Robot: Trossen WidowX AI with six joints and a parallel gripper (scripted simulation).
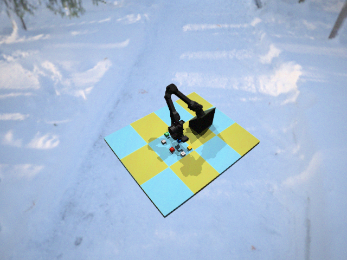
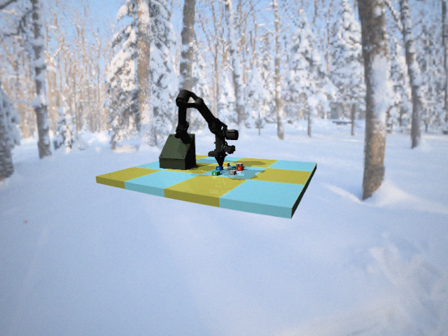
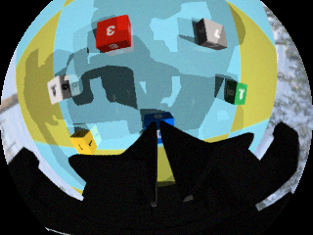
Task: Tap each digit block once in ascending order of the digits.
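My gripper tip is 1 cm past the blue block and 1 cm above it. Round my gripper tip: yellow block (4 cm behind, 11 cm to the left, 1 cm below); green block (5 cm ahead, 12 cm to the right, 1 cm below); red block (10 cm ahead, 5 cm to the left, 1 cm below).
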